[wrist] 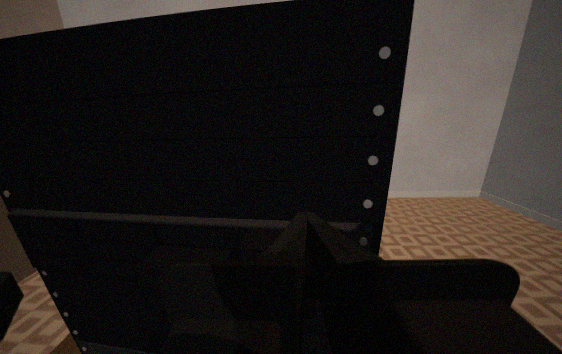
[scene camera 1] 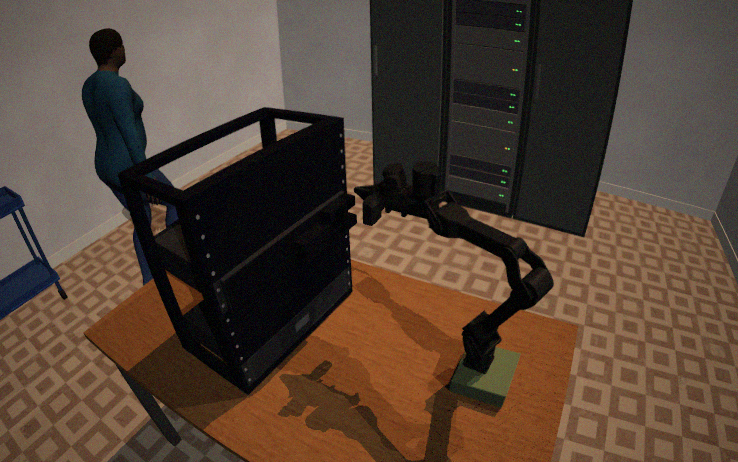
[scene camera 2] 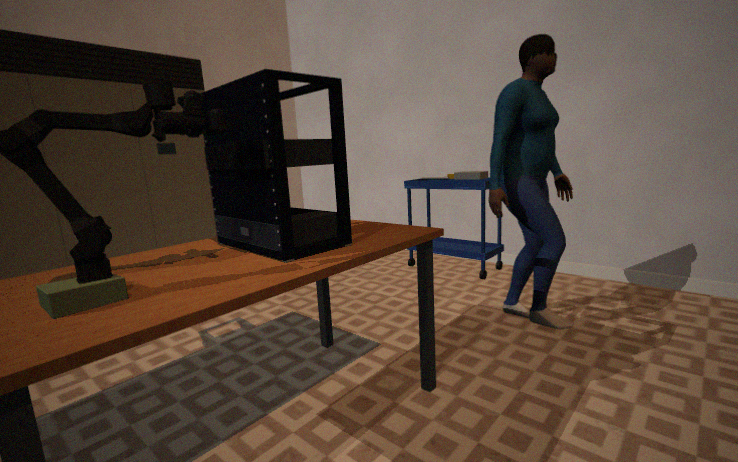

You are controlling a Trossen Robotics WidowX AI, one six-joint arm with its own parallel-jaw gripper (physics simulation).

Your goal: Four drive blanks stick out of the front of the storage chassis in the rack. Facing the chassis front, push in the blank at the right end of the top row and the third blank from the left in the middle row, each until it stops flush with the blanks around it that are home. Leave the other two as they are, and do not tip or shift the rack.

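Pixels of known places: gripper, fingertip midpoint: [wrist: 304, 219] [scene camera 1: 354, 189] [scene camera 2: 231, 124]; arm's base, origin of the base link: [scene camera 1: 479, 361] [scene camera 2: 93, 279].
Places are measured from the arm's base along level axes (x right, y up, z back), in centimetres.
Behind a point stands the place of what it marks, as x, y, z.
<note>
The black rack [scene camera 1: 193, 142] @[-19.7, 53.4, -73.2] [scene camera 2: 340, 163] @[9.9, 24.8, -74.6] [wrist: 200, 125] @[-8.1, 43.8, -47.8] stands upright on the table. A thin lighter edge marks the top of the storage chassis [scene camera 1: 283, 239] @[-17.7, 32.9, -46.1] [wrist: 185, 219] @[-11.2, 33.6, -47.1]. Two dark blocks stick out at its right end in scene camera 1, an upper block [scene camera 1: 349, 201] @[4.6, 33.0, -43.2] and a lower block [scene camera 1: 350, 219] @[4.7, 27.4, -43.3]. The other blanks are too dark to tell apart. My gripper [scene camera 1: 358, 190] @[2.4, 38.4, -39.9] [wrist: 304, 219] @[2.4, 38.4, -39.9] is shut and empty. Its tips are close in front of the rack's right part, around the chassis top edge in the wrist view. Contact cannot be told. The fingers hide the lower right front in the wrist view.
The arm's green base block [scene camera 1: 487, 381] @[-5.1, -0.3, 4.6] [scene camera 2: 87, 299] @[6.9, -2.9, 2.7] sits on the wooden table [scene camera 1: 536, 370] @[9.0, -5.4, 15.5] [scene camera 2: 179, 294] @[13.9, -5.4, -15.3]. A person in teal [scene camera 1: 114, 125] [scene camera 2: 531, 136] stands beyond the rack. A blue cart [scene camera 1: 24, 280] [scene camera 2: 446, 185] stands by the wall. A dark server cabinet [scene camera 1: 408, 98] stands behind.
</note>
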